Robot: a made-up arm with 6 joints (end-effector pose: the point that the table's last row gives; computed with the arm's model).
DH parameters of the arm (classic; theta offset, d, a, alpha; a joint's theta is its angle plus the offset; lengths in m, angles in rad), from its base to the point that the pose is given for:
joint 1: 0 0.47 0.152 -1.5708
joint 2: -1.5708 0 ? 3.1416
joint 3: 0 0 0.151 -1.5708
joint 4: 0 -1.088 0 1.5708
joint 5: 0 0 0 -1.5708
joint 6: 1.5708 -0.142 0 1.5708
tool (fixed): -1.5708 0 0 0
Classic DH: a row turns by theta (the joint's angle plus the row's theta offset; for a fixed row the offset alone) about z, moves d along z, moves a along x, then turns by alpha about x.
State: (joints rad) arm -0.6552 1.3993 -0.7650 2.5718 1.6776 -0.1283
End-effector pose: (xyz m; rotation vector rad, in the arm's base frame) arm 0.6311 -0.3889 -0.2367 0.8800 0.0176 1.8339
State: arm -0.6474 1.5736 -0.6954 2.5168 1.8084 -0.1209
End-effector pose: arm 0.5911 -0.3457 -0.3662 1.1041 -0.0645 1.7043
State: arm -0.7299 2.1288 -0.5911 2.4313 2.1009 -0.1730
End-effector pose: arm 0.2368 -0.1047 -0.6216 1.7958 -0.2676 1.1704
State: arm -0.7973 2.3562 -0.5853 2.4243 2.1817 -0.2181
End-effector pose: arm 0.0615 0.0465 -0.6237 2.0677 -0.3654 0.9164
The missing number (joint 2, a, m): 1.176
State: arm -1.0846 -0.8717 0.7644 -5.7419 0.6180 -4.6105
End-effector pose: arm -0.4521 0.9461 2.4135 1.7296 0.4737 1.8192
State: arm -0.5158 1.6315 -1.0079 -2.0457 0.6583 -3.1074
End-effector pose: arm 0.2466 -0.2286 -0.2767 -0.1829 2.7115 1.3846
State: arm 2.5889 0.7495 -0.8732 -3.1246 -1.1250 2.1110
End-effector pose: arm -0.9989 0.6136 0.1687 -0.2088 1.3473 2.0326
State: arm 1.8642 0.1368 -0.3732 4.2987 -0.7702 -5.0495
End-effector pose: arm -0.5043 1.3561 1.2206 0.2391 1.2391 2.2512
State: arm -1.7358 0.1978 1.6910 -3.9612 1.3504 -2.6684
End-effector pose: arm 0.0320 -0.4246 2.7431 -0.4620 0.0397 -0.9461
